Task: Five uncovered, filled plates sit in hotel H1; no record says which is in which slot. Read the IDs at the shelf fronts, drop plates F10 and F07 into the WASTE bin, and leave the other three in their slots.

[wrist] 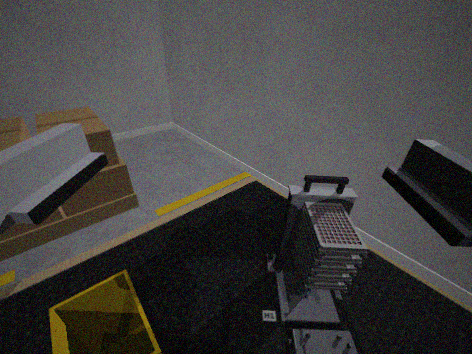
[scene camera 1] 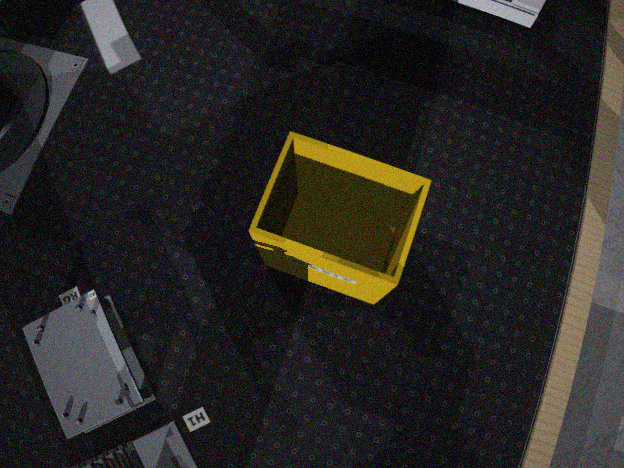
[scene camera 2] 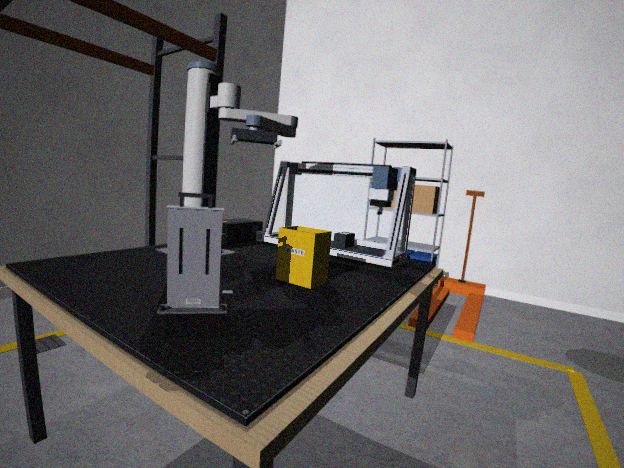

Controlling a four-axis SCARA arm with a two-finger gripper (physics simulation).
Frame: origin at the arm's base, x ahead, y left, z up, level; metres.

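Where they show: gripper, between the fingertips: [wrist: 244, 150] [scene camera 2: 257, 140].
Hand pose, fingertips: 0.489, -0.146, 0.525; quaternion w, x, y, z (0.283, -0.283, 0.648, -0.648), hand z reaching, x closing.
Each offset is from my fingertips to the top centre of the thing, as dx, dy, dz. "spot": to the spot under its first point.
Hotel H1 [scene camera 2: 194, 251] [wrist: 322, 191] is a grey upright rack with a black handle. In the wrist view a stack of plates sits in its slots, and the top plate @(+0.032, -0.282, -0.246) [wrist: 334, 225] shows reddish wells. Small ID labels at the shelf fronts are too small to read. Part of the hotel's base @(spot: +0.028, -0.222, -0.504) [scene camera 1: 163, 445] shows beside the H1 tag @(+0.058, -0.172, -0.512) [scene camera 1: 196, 418] [wrist: 269, 315]. The yellow WASTE bin @(+0.157, +0.120, -0.312) [scene camera 1: 360, 161] [scene camera 2: 302, 259] [wrist: 59, 330] stands upright; no plate is visible inside in scene camera 1. My gripper [scene camera 2: 255, 142] [wrist: 244, 150] is open and empty, high above the table, apart from hotel and bin.
A grey regrip stand with pegs @(spot: -0.102, -0.158, -0.452) [scene camera 1: 80, 367] [wrist: 322, 342], tagged RG, stands beside the hotel. A white gantry machine @(spot: +0.361, +0.639, -0.479) [scene camera 2: 394, 261] stands behind the bin, with a black box @(spot: -0.523, +0.503, -0.452) [scene camera 2: 241, 232] at the back left. A pale bar [scene camera 1: 103, 32] shows at upper left in scene camera 1.
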